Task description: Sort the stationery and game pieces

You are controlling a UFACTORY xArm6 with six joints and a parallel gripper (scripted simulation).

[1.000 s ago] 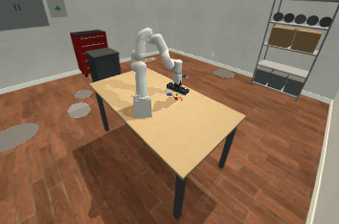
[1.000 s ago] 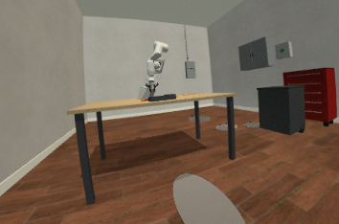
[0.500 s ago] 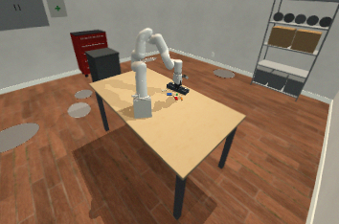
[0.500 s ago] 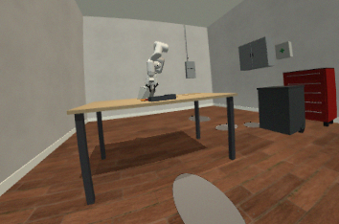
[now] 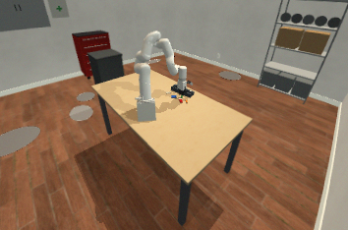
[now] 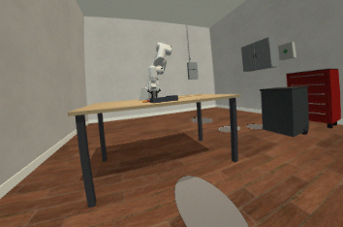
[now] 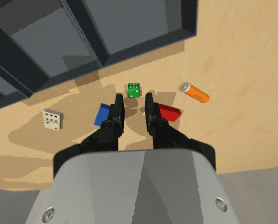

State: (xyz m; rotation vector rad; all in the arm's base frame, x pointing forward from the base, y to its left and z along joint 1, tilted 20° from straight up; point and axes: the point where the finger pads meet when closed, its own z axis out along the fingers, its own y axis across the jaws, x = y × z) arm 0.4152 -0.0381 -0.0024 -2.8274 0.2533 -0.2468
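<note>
The green die lies 40 mm below my hand. From my hand the other things lie so: red horseshoe magnet (50 mm behind, 30 mm to the right, 50 mm below); then orange battery (20 mm behind, 90 mm to the right, 50 mm below); then blue block (50 mm behind, 60 mm to the left, 50 mm below).
</note>
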